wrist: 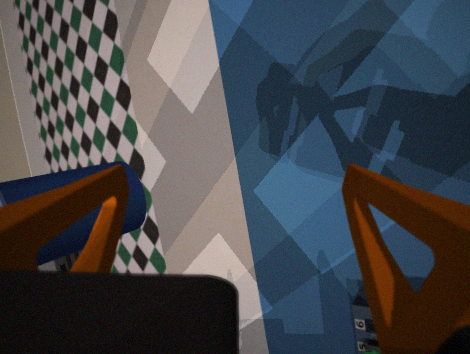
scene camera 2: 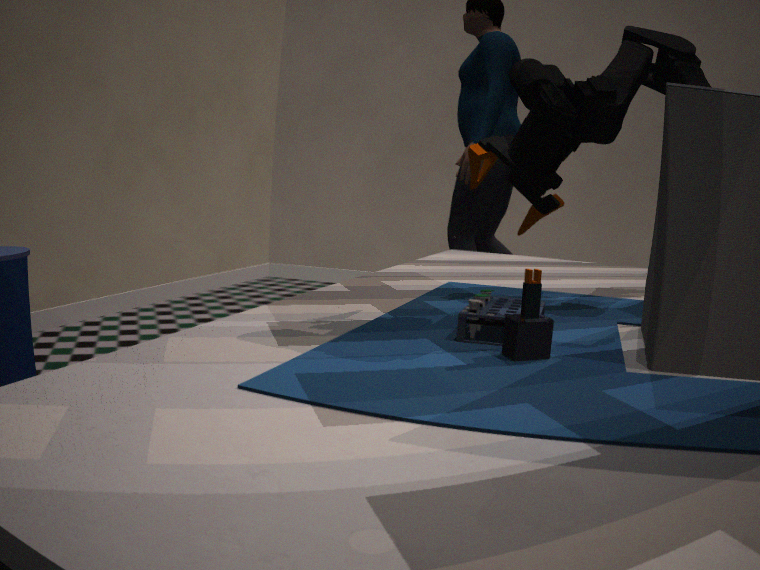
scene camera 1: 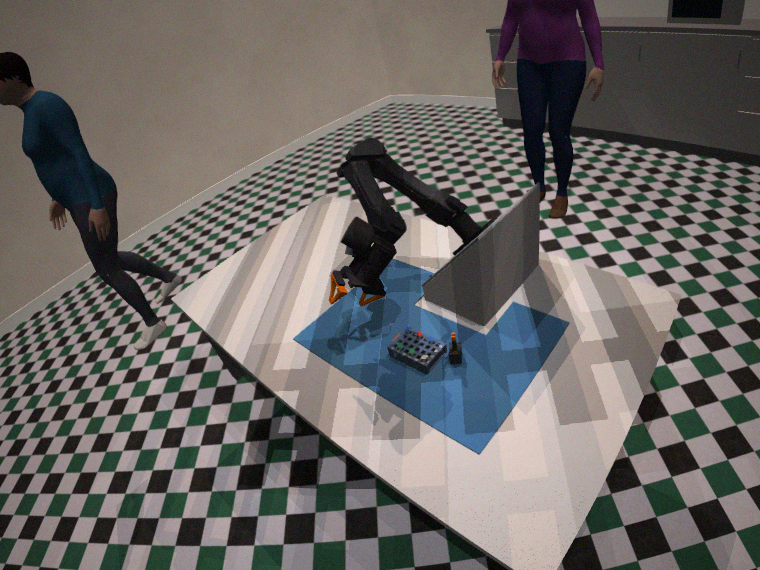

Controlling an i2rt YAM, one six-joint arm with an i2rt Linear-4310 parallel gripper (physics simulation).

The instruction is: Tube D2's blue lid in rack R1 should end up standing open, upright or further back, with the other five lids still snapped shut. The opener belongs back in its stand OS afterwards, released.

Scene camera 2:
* my gripper: 496, 210
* lid opener: 531, 295, on a dark stand
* dark stand: 531, 339
